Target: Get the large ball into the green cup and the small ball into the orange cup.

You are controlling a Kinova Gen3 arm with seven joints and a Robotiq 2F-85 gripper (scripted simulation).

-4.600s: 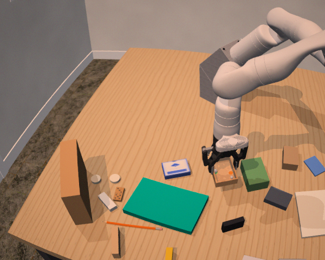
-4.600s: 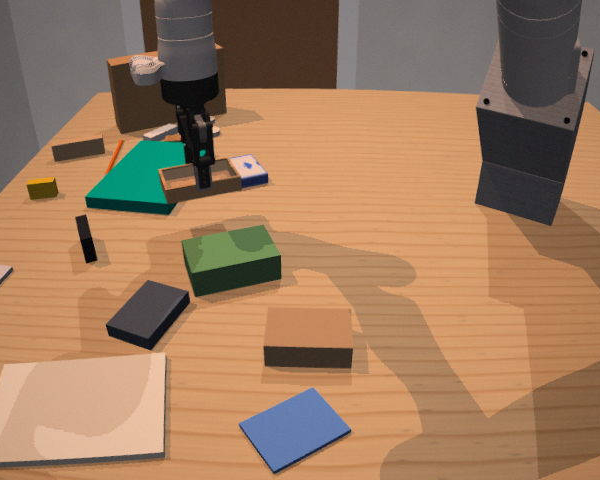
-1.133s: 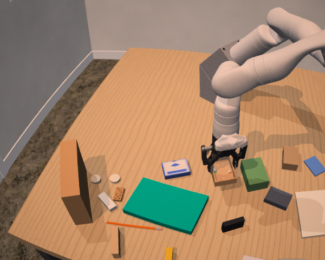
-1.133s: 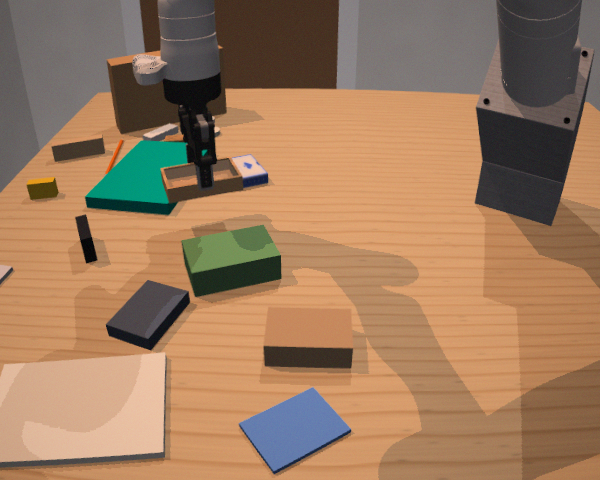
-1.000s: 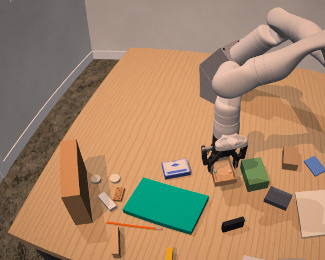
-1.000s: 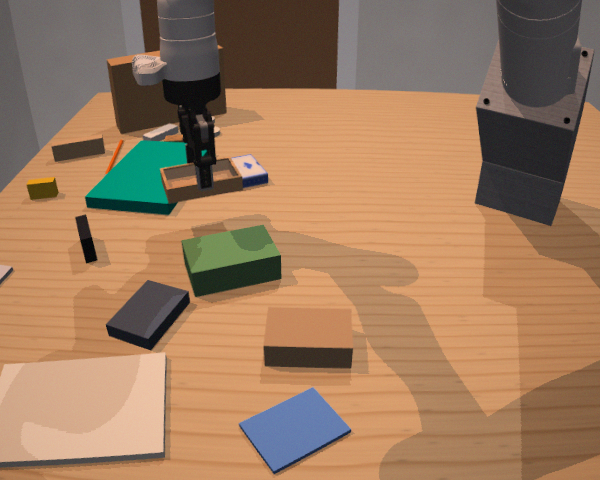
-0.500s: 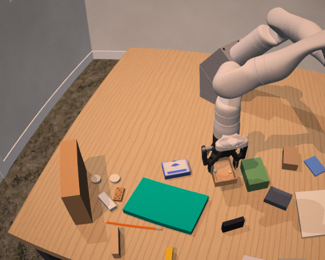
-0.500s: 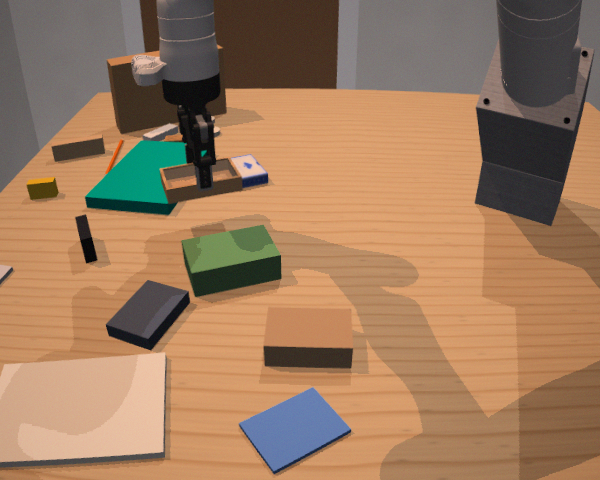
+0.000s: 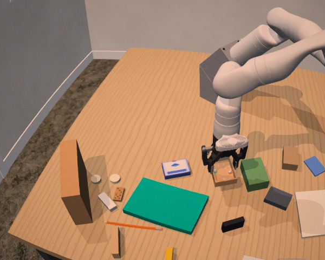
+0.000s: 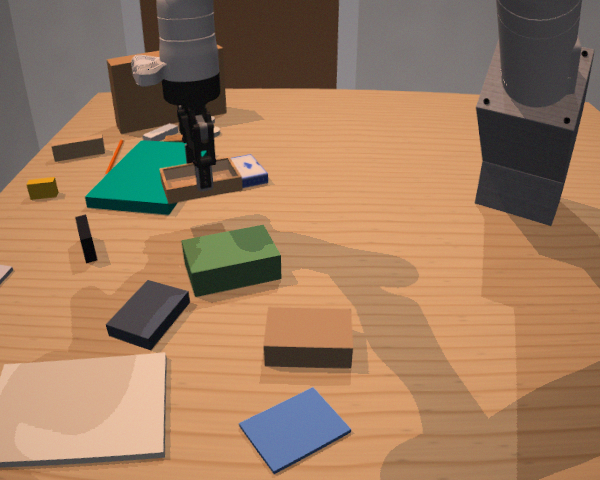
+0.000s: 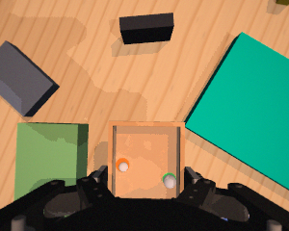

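Now: the wooden puzzle 2 cm below my hand. Round my hand: green block 8 cm behind, 10 cm to the left, 7 cm below; teal slab 15 cm ahead, 12 cm to the right, 8 cm below; black block 14 cm ahead, 10 cm to the left, 7 cm below.
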